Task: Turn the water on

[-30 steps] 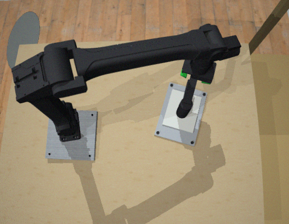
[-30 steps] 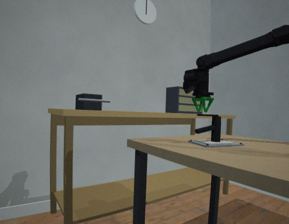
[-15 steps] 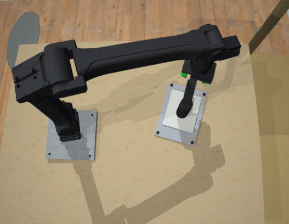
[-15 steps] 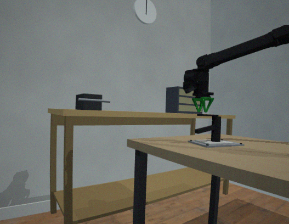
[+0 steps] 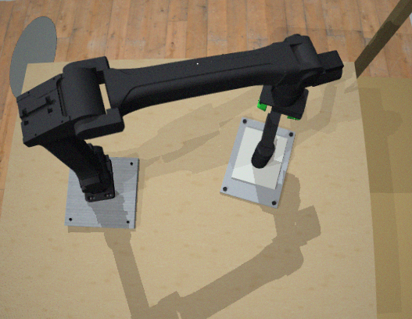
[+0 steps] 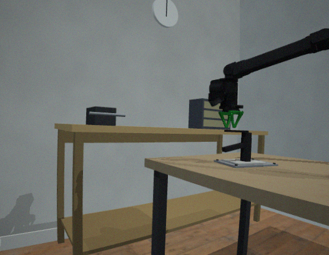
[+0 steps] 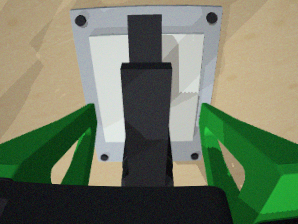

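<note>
The lever is 2 cm behind my hand, 3 cm to the right of it and 2 cm below it.
</note>
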